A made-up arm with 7 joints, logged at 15 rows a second.
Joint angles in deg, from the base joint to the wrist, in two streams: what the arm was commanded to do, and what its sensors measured. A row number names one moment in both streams.
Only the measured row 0 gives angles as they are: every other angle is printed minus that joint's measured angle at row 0.
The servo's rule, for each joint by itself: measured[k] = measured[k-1] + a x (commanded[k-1-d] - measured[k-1]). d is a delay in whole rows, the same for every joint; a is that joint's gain. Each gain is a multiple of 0.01, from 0.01 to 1. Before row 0 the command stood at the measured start. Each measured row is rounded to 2 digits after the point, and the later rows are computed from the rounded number. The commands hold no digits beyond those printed.
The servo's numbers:
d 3
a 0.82 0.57 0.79 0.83 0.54 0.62 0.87
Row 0, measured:
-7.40, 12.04, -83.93, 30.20, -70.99, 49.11, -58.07
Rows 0 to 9, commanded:
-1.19, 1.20, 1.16, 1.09, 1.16, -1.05, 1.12
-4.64, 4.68, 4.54, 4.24, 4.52, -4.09, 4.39
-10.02, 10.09, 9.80, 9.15, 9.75, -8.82, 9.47
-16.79, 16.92, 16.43, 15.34, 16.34, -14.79, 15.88
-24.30, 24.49, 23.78, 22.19, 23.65, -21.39, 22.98
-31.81, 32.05, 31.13, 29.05, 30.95, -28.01, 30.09
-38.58, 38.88, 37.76, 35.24, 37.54, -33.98, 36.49
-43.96, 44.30, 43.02, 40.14, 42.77, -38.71, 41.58
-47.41, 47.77, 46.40, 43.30, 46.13, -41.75, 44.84
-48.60, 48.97, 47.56, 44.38, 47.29, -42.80, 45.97
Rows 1 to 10, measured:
0.00, 0.00, 0.00, 0.00, 0.00, 0.00, 0.00
0.00, 0.00, 0.00, 0.00, 0.00, 0.00, 0.00
0.00, 0.00, 0.00, 0.00, 0.00, 0.00, 0.00
-0.98, 0.68, 0.92, 0.90, 0.63, -0.65, 0.97
-3.98, 2.96, 3.78, 3.67, 2.73, -2.78, 3.95
-8.93, 7.02, 8.54, 8.22, 6.52, -6.52, 8.75
-15.38, 12.66, 14.77, 14.13, 11.82, -11.65, 14.95
-22.69, 19.40, 21.89, 20.82, 18.21, -17.69, 21.94
-30.17, 26.61, 29.19, 27.65, 25.09, -24.09, 29.03
-37.07, 33.60, 35.96, 33.95, 31.81, -30.22, 35.52

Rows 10 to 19, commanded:
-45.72, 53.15, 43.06, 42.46, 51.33, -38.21, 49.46
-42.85, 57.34, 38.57, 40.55, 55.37, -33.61, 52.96
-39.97, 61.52, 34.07, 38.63, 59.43, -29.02, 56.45
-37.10, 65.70, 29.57, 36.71, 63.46, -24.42, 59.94
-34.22, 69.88, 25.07, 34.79, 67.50, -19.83, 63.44
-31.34, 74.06, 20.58, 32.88, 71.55, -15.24, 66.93
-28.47, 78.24, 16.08, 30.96, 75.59, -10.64, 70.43
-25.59, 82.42, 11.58, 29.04, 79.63, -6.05, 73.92
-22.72, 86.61, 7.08, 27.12, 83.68, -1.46, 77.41
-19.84, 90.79, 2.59, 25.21, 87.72, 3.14, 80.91
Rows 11 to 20, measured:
-42.72, 39.70, 41.54, 39.09, 37.73, -35.48, 40.79
-46.57, 44.30, 45.38, 42.58, 42.27, -39.37, 44.31
-48.23, 46.96, 47.10, 44.07, 44.98, -41.50, 45.75
-46.17, 50.49, 43.91, 42.73, 48.41, -39.46, 48.98
-43.45, 54.39, 39.69, 40.92, 52.17, -35.83, 52.44
-40.60, 58.45, 35.25, 39.02, 56.09, -31.61, 55.93
-37.73, 62.58, 30.76, 37.10, 60.07, -27.15, 59.42
-34.85, 66.74, 26.26, 35.18, 64.08, -22.61, 62.92
-31.97, 70.91, 21.77, 33.27, 68.11, -18.04, 66.41
-29.10, 75.09, 17.27, 31.35, 72.15, -13.45, 69.91

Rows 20 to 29, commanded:
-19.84, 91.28, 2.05, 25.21, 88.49, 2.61, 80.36
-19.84, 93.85, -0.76, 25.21, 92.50, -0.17, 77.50
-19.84, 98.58, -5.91, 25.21, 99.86, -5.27, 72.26
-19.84, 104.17, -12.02, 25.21, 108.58, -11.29, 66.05
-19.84, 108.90, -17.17, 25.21, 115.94, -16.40, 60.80
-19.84, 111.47, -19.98, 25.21, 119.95, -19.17, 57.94
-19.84, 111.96, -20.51, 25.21, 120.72, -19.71, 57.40
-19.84, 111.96, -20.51, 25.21, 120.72, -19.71, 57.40
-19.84, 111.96, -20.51, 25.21, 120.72, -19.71, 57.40
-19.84, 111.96, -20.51, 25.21, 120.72, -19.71, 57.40
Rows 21 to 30, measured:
-26.22, 79.27, 12.77, 29.43, 76.19, -8.86, 73.40
-23.35, 83.45, 8.27, 27.51, 80.23, -4.27, 76.89
-20.47, 87.63, 3.78, 25.60, 84.27, 0.32, 80.39
-19.95, 89.71, 2.41, 25.28, 86.55, 1.74, 80.36
-19.86, 92.07, -0.09, 25.22, 89.76, 0.56, 77.87
-19.84, 95.78, -4.69, 25.21, 95.21, -3.05, 72.99
-19.84, 100.56, -10.48, 25.21, 102.43, -8.16, 66.95
-19.84, 105.31, -15.77, 25.21, 109.73, -13.27, 61.60
-19.84, 108.82, -19.10, 25.21, 115.25, -16.93, 58.42
-19.84, 110.61, -20.21, 25.21, 118.20, -18.65, 57.53

